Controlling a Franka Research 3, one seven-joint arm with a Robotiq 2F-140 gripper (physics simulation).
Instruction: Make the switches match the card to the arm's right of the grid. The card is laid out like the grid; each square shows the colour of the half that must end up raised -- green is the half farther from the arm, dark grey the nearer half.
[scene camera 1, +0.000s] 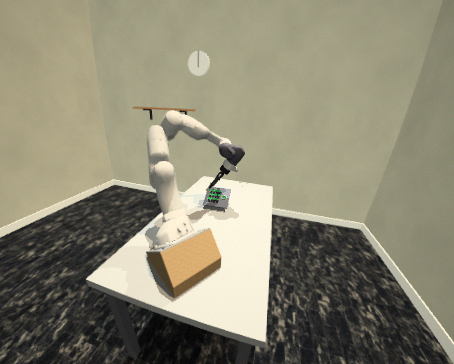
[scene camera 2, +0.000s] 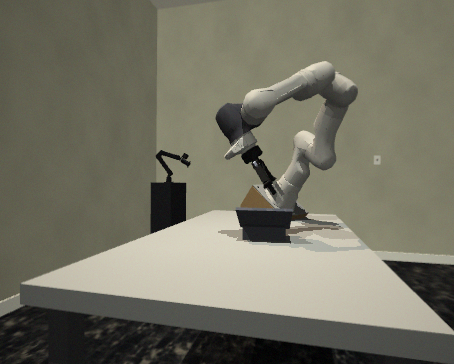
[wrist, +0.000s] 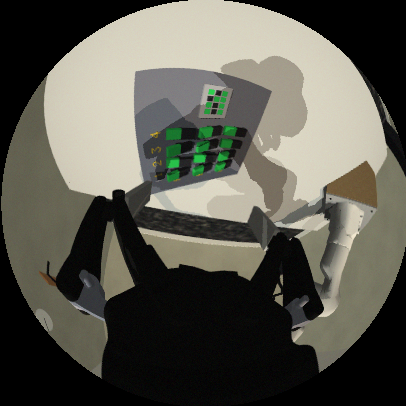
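A grey sloped switch panel (scene camera 1: 208, 204) (scene camera 2: 264, 218) (wrist: 150, 90) stands on the table (scene camera 1: 245, 280) (scene camera 2: 200, 280) (wrist: 90, 125). In the wrist view its switches (wrist: 200, 159), each with a green and a dark half, form four rows of three beside yellow numbers. Which halves are raised is hard to tell. The card (wrist: 216, 102) reads, from the top: green, dark, green; dark, green, green; green, dark, green; green, dark, green. My gripper (scene camera 1: 210, 187) (scene camera 2: 271, 191) (wrist: 201, 202) is open and empty, tilted above the number-1 side of the panel, apart from the switches.
A brown wedge-shaped block (scene camera 1: 192, 260) (scene camera 2: 255, 199) (wrist: 353, 185) stands by the arm's base. A black pedestal (scene camera 2: 168, 207) with a small black arm stands beyond the table. A wall shelf (scene camera 1: 165, 108) and a clock (scene camera 1: 198, 63) are on the wall.
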